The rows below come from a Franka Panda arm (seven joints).
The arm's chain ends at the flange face. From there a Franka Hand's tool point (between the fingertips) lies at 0.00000 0.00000 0.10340 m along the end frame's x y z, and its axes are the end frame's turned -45 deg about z.
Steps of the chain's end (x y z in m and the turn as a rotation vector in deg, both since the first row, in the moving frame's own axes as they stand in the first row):
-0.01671, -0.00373, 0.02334, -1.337, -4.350, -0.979
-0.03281, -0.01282, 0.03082, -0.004, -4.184, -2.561
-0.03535, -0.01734, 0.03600, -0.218, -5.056, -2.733
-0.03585, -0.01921, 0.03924, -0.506, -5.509, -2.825
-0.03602, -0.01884, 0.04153, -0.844, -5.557, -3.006
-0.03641, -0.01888, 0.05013, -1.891, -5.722, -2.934
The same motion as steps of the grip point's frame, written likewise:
-0.01646, -0.01823, 0.02301, 2.131, -4.021, -0.979
-0.01959, -0.03747, 0.03054, 2.956, -2.961, -2.561
-0.01960, -0.04326, 0.03560, 3.421, -3.729, -2.733
-0.01958, -0.04512, 0.03876, 3.538, -4.253, -2.825
-0.02046, -0.04458, 0.04103, 3.333, -4.526, -3.006
-0.02221, -0.04373, 0.04956, 2.709, -5.383, -2.934

